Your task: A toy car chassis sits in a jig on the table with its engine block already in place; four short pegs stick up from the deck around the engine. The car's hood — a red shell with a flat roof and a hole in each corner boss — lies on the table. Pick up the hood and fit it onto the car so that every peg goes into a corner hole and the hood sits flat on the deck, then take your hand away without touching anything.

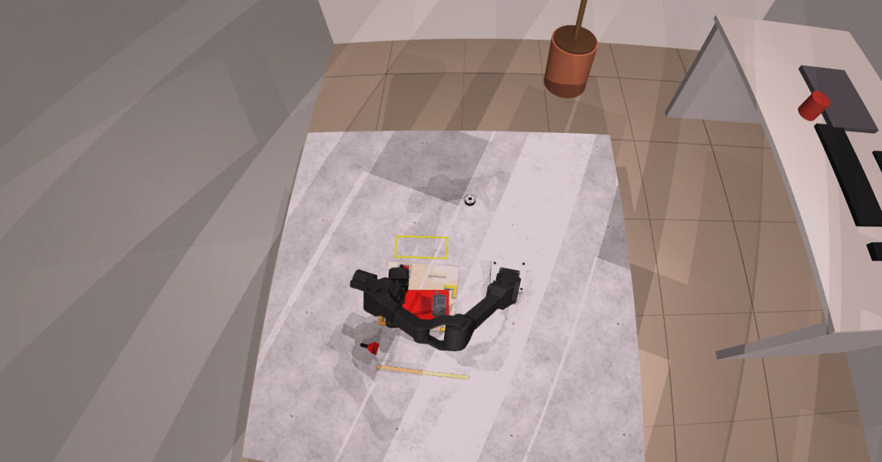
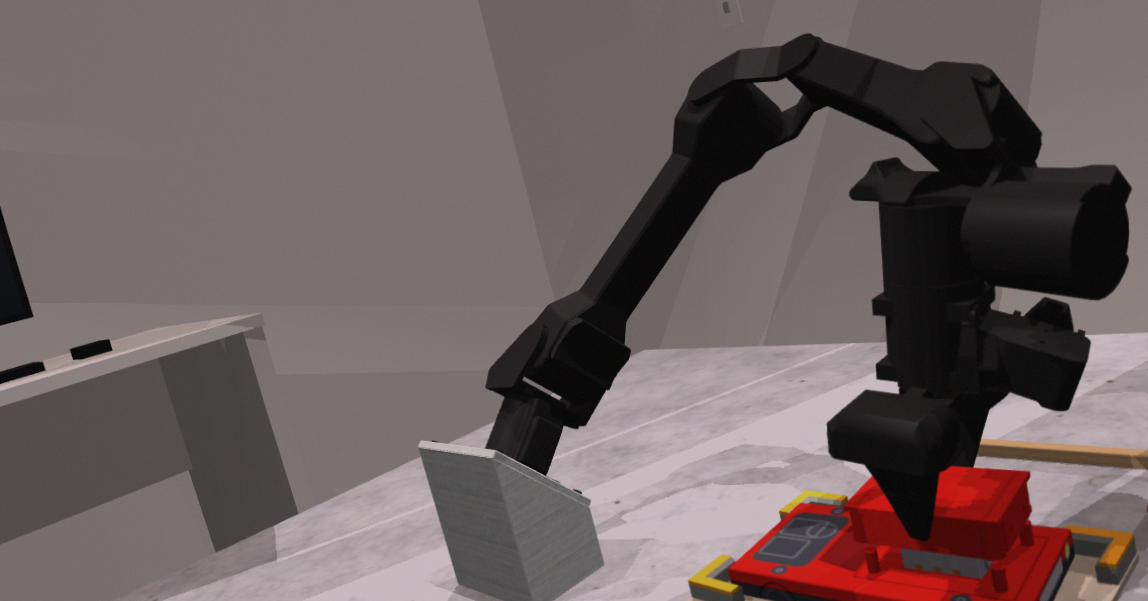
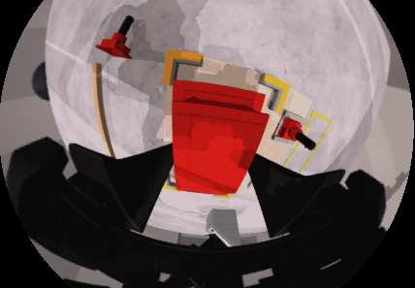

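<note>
The red hood is 10 mm above my gripper tip. From my gripper tip the other things lie so: grey engine block (30 mm below); wooden strip (200 mm to the left, 90 mm behind, 50 mm below).
</note>
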